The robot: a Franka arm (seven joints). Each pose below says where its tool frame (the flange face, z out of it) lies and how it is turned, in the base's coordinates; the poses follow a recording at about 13 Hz.
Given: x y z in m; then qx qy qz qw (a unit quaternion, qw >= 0).
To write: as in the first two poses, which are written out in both.
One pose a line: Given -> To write
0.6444 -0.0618 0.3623 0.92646 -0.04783 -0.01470 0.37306 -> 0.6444 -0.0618 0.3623 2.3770 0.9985 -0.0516 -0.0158
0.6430 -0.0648 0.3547 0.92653 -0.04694 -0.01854 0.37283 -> 0.6430 -0.0648 0.3547 2.3775 0.9985 -0.0506 -0.0200
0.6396 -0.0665 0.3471 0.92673 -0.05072 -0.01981 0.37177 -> 0.6396 -0.0665 0.3471 2.3798 0.9983 -0.0546 -0.0213
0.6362 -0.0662 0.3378 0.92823 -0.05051 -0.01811 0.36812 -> 0.6362 -0.0662 0.3378 2.3876 0.9983 -0.0543 -0.0195
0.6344 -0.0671 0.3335 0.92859 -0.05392 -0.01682 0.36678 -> 0.6344 -0.0671 0.3335 2.3905 0.9982 -0.0580 -0.0181
